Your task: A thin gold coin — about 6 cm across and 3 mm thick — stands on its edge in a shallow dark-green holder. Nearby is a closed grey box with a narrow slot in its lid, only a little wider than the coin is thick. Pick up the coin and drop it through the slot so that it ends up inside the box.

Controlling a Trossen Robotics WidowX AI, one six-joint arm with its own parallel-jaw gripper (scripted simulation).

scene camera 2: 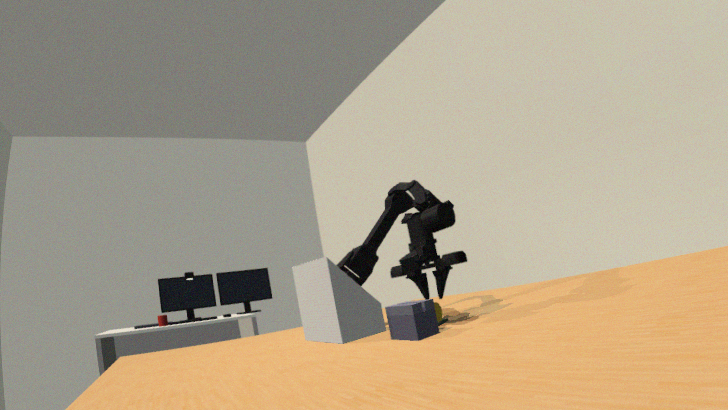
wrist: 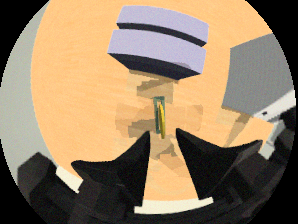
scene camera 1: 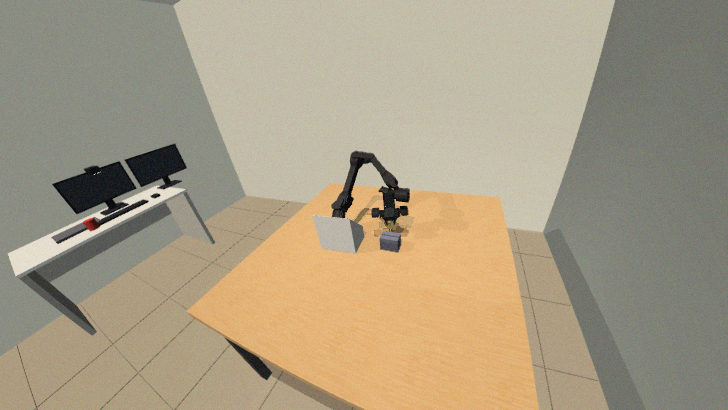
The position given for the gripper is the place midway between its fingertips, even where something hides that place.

In view: the gripper (scene camera 2: 434, 300).
The gripper also shows in the wrist view (wrist: 162, 132).
